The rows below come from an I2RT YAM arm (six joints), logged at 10 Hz.
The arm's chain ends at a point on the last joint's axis. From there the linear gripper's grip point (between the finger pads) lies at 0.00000 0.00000 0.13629 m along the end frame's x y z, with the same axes.
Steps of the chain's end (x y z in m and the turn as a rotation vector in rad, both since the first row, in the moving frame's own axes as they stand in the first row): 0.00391, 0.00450, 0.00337, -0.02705, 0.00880, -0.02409; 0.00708, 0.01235, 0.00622, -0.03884, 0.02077, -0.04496; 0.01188, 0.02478, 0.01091, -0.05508, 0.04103, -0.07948; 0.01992, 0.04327, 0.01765, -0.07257, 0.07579, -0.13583
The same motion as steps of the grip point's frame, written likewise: 0.00515, 0.00817, 0.00331, -0.02705, 0.00880, -0.02409; 0.01003, 0.01758, 0.00609, -0.03884, 0.02077, -0.04496; 0.01776, 0.03205, 0.01059, -0.05508, 0.04103, -0.07948; 0.03087, 0.05241, 0.01690, -0.07257, 0.07579, -0.13583
